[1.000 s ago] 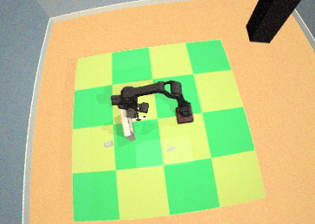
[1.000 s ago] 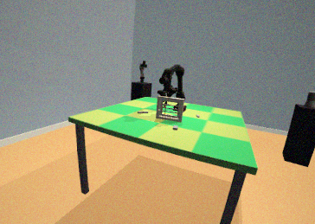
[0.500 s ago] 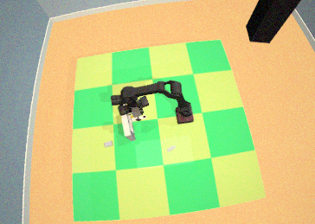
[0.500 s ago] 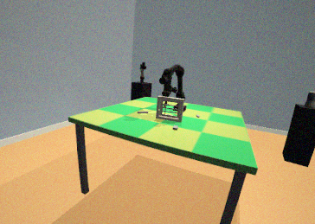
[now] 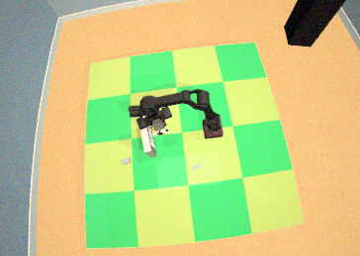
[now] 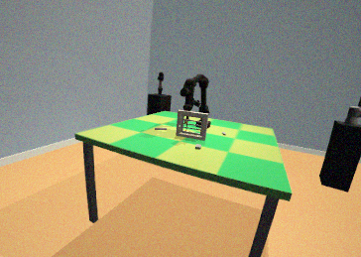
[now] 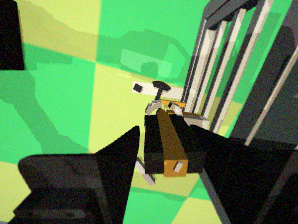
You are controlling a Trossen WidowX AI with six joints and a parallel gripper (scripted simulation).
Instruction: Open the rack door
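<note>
The door handle is 2 cm below my gripper tip and 1 cm to the left of it.
</note>
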